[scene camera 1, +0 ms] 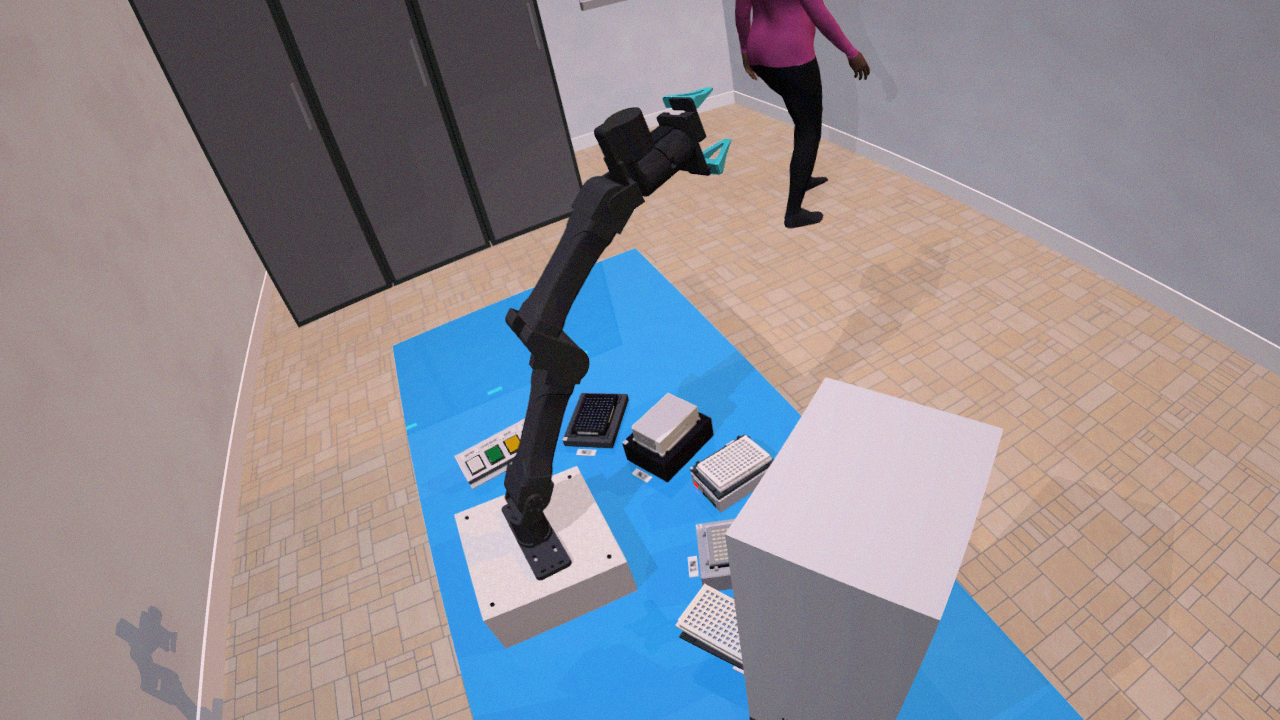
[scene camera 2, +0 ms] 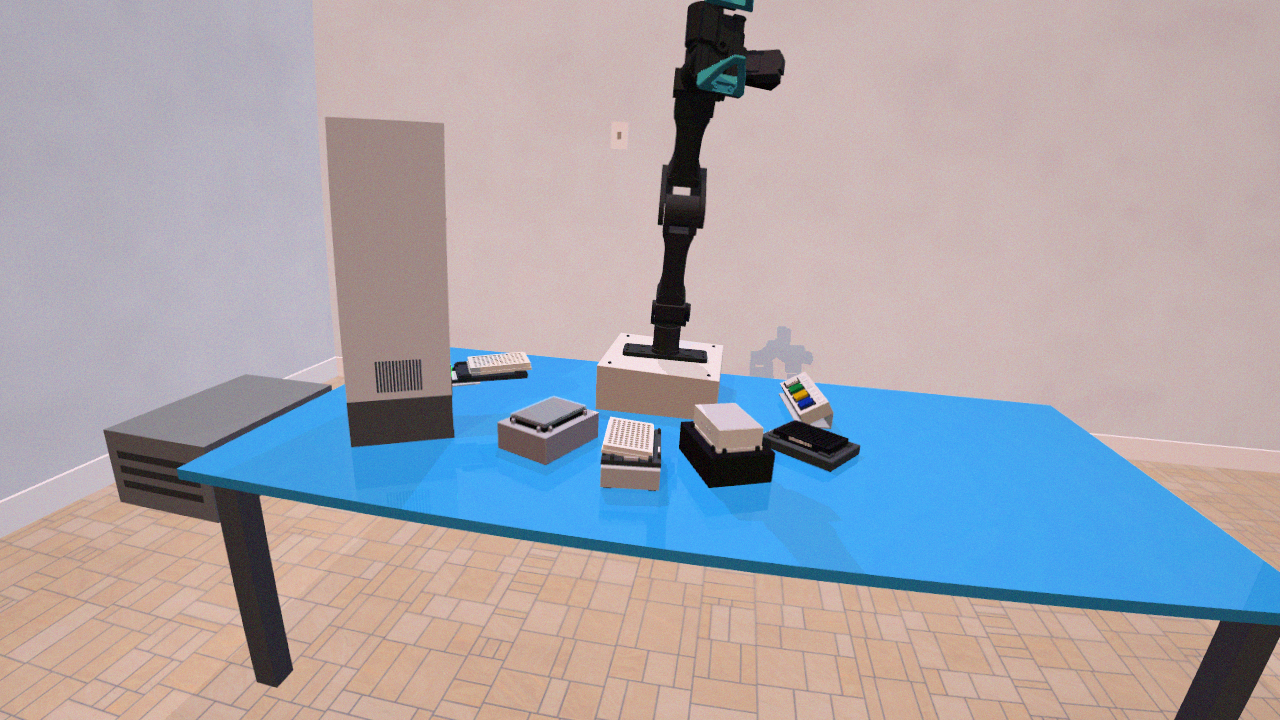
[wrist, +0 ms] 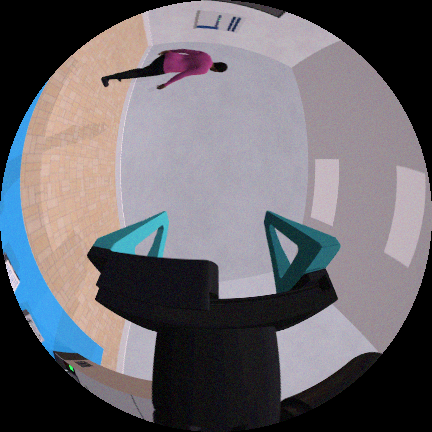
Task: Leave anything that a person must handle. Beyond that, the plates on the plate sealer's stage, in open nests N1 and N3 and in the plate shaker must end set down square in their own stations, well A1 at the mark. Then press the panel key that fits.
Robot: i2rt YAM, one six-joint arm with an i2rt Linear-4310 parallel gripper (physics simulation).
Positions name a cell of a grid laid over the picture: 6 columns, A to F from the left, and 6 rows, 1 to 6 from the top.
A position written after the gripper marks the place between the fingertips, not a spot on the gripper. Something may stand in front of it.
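Labels:
Gripper visible: scene camera 1 (D1), scene camera 2 (D1), wrist view (C4).

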